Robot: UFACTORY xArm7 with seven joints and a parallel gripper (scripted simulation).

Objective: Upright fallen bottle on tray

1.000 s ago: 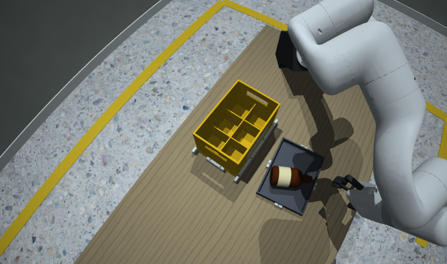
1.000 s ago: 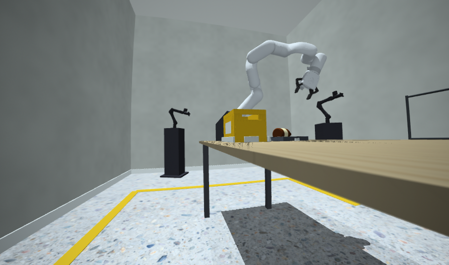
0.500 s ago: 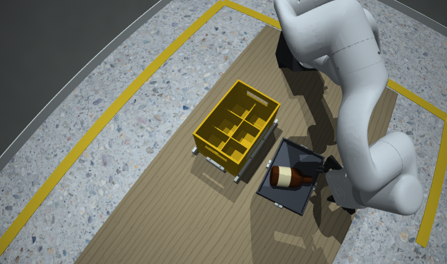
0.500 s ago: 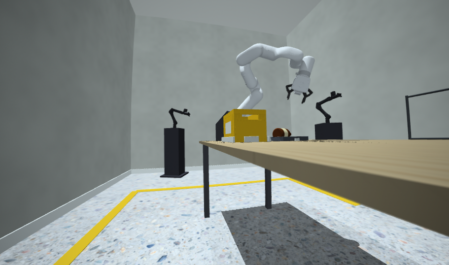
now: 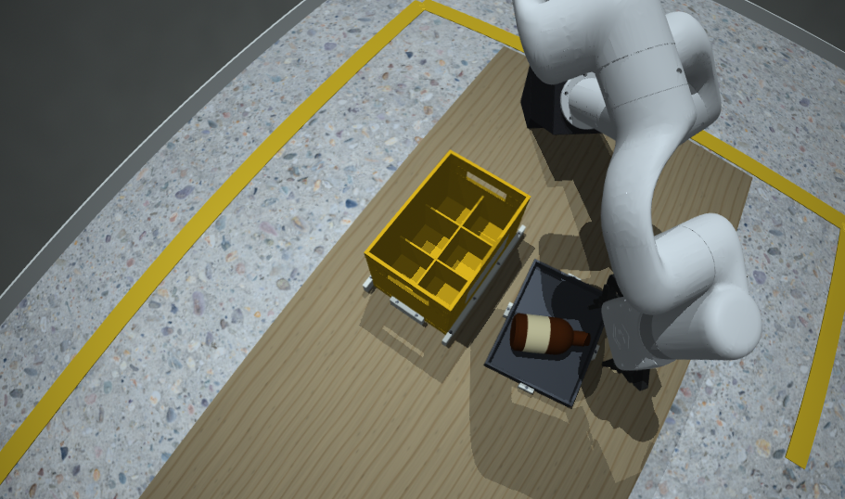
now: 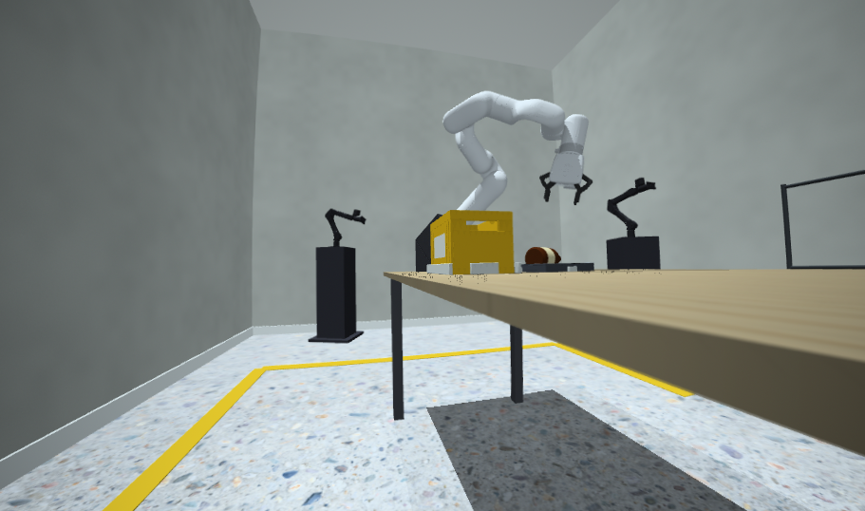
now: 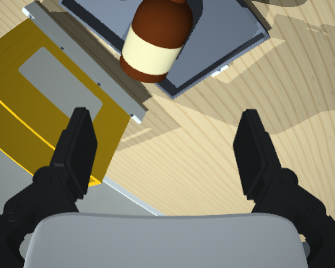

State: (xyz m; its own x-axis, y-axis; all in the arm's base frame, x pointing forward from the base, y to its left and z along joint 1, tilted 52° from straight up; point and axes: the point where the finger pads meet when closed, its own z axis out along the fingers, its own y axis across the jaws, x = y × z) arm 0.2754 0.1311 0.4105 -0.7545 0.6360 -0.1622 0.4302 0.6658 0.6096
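Now: the brown bottle 5 cm to the right of my hand and 20 cm below it. The rest, counted from my hand: dark grey tray (2 cm behind, 6 cm to the right, 23 cm below); yellow crate (6 cm ahead, 32 cm to the right, 15 cm below).
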